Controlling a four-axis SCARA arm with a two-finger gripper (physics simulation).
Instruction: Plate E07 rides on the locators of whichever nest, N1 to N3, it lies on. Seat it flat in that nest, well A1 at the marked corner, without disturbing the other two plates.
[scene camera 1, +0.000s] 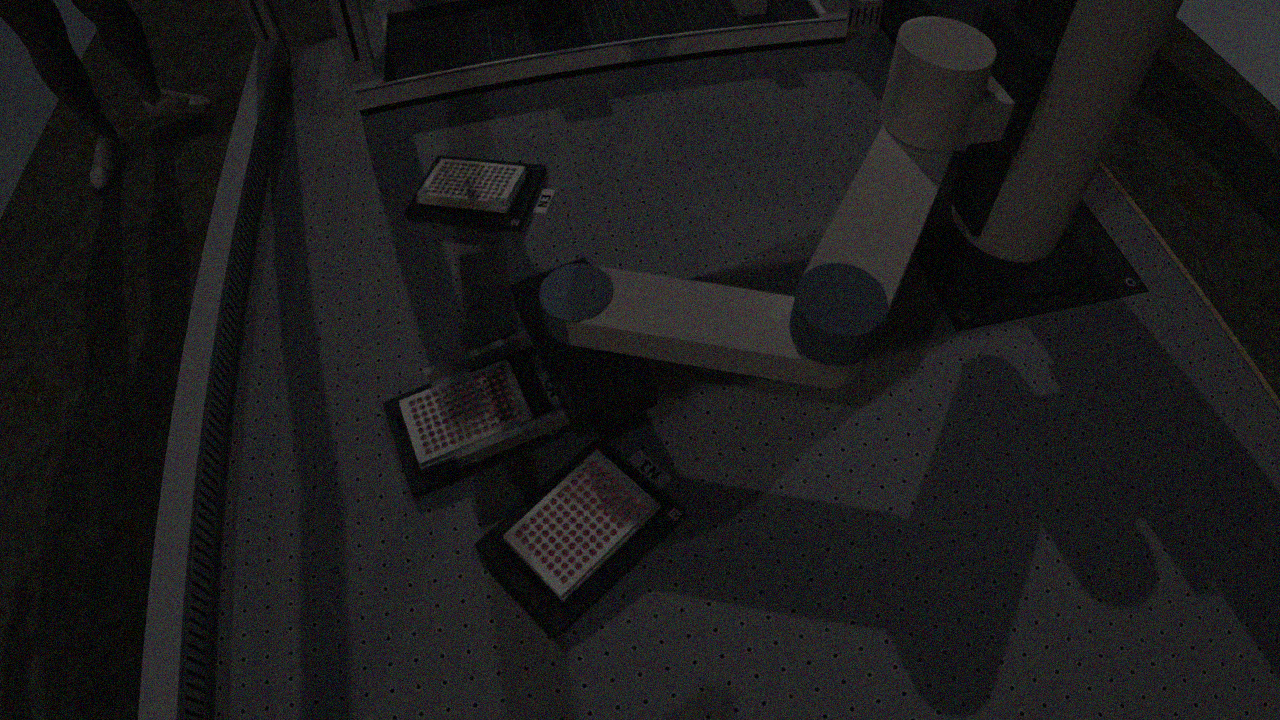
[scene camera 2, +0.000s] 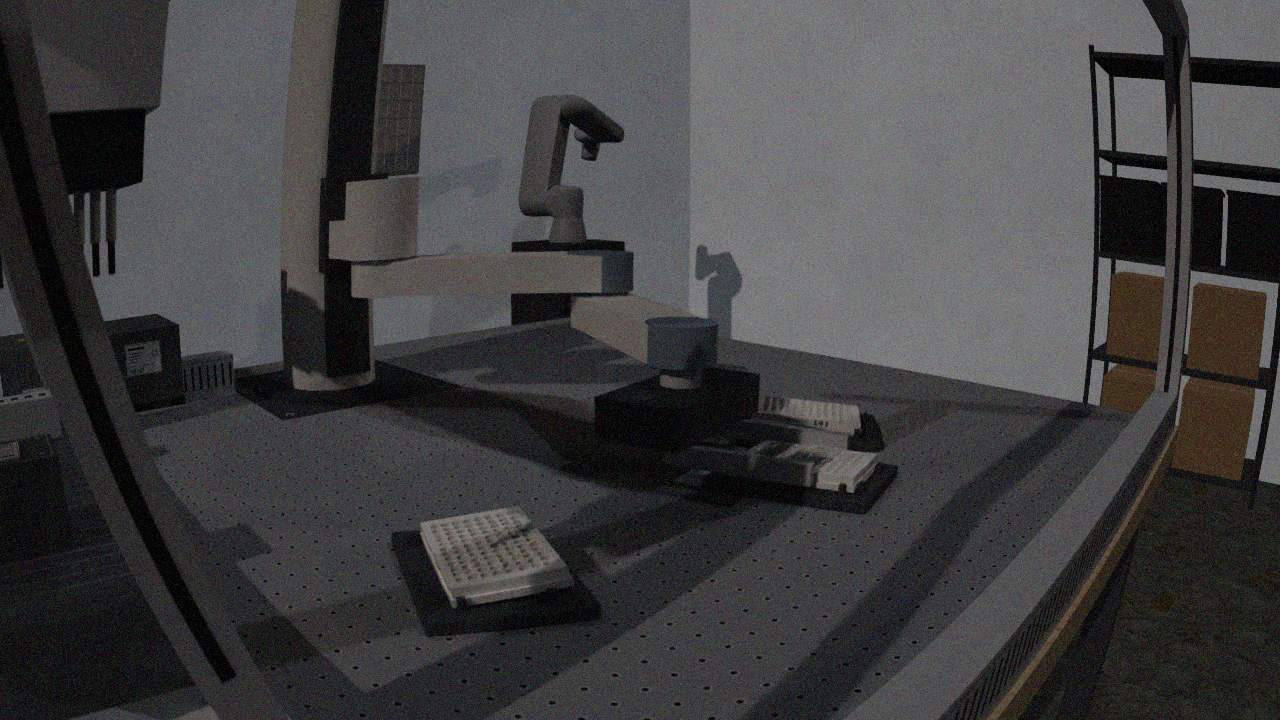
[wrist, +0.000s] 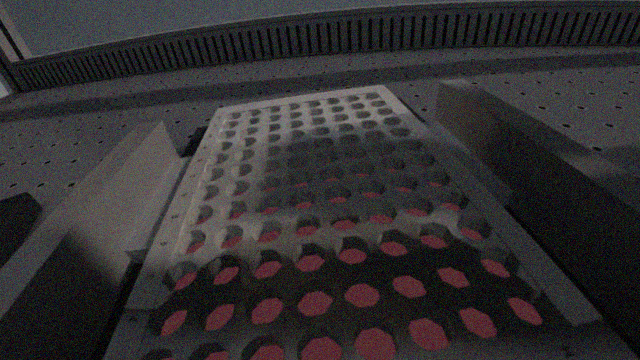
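Note:
The middle plate (scene camera 1: 452, 419) (scene camera 2: 848, 469) (wrist: 310, 220), white with red wells, lies over its dark nest (scene camera 1: 420, 481) (scene camera 2: 863, 499). Its label is not readable here. My gripper (scene camera 1: 478, 407) (scene camera 2: 787, 450) (wrist: 306, 123) is low around this plate, one finger against each long side, and looks shut on it. The hand hides the plate's inner end. Whether the plate is flat and where A1 lies cannot be told. A second plate (scene camera 1: 581, 519) (scene camera 2: 810, 411) lies in the neighbouring nest (scene camera 1: 557, 622), and a third plate (scene camera 1: 472, 182) (scene camera 2: 496, 555) in the far nest (scene camera 1: 429, 213) (scene camera 2: 514, 616).
The arm's outer link (scene camera 1: 698, 313) (scene camera 2: 617, 326) reaches over the perforated table (scene camera 1: 760, 582) (scene camera 2: 698, 608) to the hand. The second plate and its nest stand close beside the front finger. A slotted rail (scene camera 1: 219, 429) (wrist: 320, 42) runs along the table edge beyond the nests.

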